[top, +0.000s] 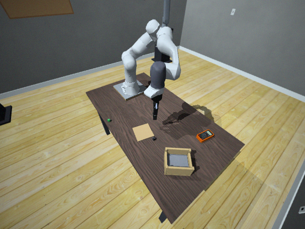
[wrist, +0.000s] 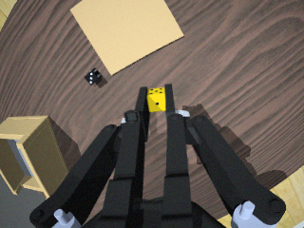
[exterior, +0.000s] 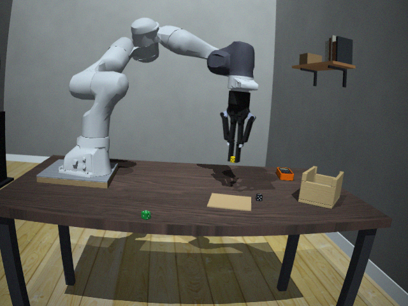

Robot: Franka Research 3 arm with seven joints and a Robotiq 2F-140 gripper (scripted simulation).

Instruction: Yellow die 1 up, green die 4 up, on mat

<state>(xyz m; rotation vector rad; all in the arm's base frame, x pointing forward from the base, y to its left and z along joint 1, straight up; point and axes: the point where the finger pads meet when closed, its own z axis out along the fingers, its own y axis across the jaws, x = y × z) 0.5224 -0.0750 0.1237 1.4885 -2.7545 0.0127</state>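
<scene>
The tan mat is 20 mm behind my hand, 100 mm to the right of it and 150 mm below it. Round my hand: yellow die 30 mm below; then black die 90 mm ahead, 70 mm to the right, 140 mm below; then wooden box 340 mm ahead, 60 mm to the right, 100 mm below.
</scene>
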